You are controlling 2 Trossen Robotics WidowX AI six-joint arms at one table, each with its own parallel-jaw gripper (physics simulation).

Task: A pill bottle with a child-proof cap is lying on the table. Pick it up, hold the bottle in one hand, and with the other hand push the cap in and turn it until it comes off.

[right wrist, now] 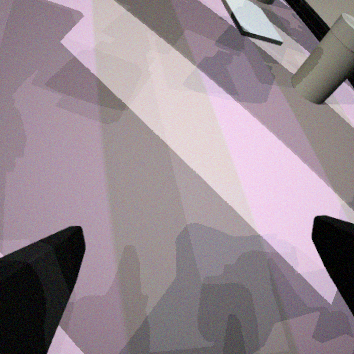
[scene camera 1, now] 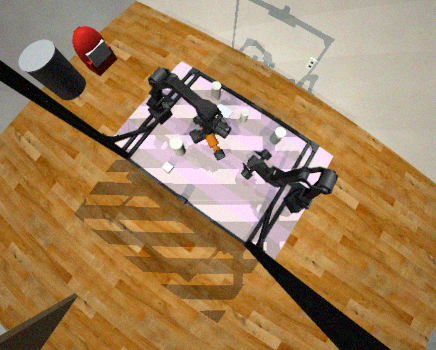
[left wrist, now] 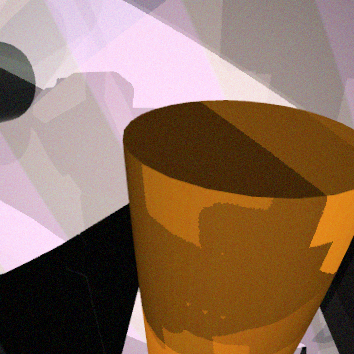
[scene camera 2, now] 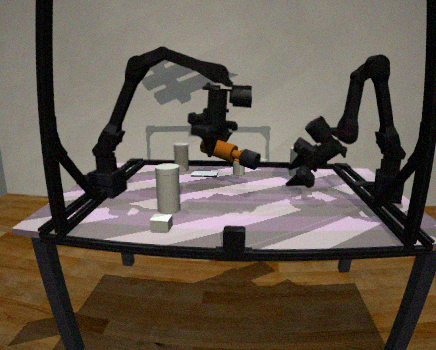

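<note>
The orange pill bottle (scene camera 1: 212,141) (scene camera 2: 225,150) (left wrist: 235,240) is held in the air, tilted. Its dark cap (scene camera 1: 219,155) (scene camera 2: 250,159) sits on the neck and points down to the right in scene camera 2. My left gripper (scene camera 1: 210,134) (scene camera 2: 215,145) is shut on the bottle body, near the end away from the cap. The bottle's flat end fills much of the left wrist view. My right gripper (scene camera 1: 255,163) (scene camera 2: 291,175) (right wrist: 198,232) is open and empty, low over the table, to the right of the cap and apart from it. The bottle does not show in the right wrist view.
Pale cylinders stand at the front left (scene camera 1: 176,146) (scene camera 2: 167,189), back left (scene camera 1: 216,91) (scene camera 2: 181,156), back middle (scene camera 1: 244,116) (scene camera 2: 239,168) and behind my right gripper (scene camera 1: 277,136). A small pale block (scene camera 1: 168,167) (scene camera 2: 161,223) lies at the front left. A flat tile (scene camera 1: 225,111) (scene camera 2: 204,174) (right wrist: 255,21) lies behind the bottle.
</note>
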